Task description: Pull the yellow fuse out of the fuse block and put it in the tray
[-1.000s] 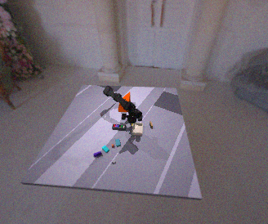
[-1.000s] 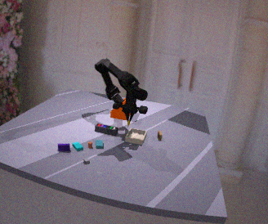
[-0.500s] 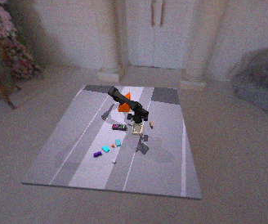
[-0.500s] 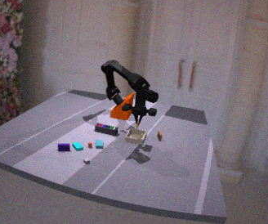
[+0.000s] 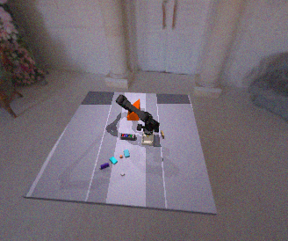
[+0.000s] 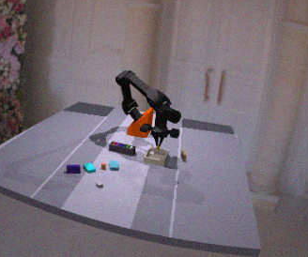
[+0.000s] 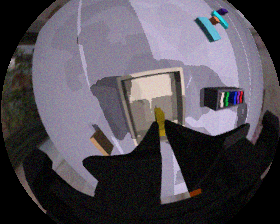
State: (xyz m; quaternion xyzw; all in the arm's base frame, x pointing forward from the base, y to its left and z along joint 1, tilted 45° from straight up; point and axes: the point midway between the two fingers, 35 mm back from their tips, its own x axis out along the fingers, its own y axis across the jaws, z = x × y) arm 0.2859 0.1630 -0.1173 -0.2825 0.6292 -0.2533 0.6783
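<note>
My gripper tip is 10 mm above the yellow fuse. Also, from my gripper tip: beige tray 70 mm below; purple block 320 mm ahead, 300 mm to the right, 50 mm below; orange cube 220 mm ahead, 190 mm to the right, 60 mm below.
</note>
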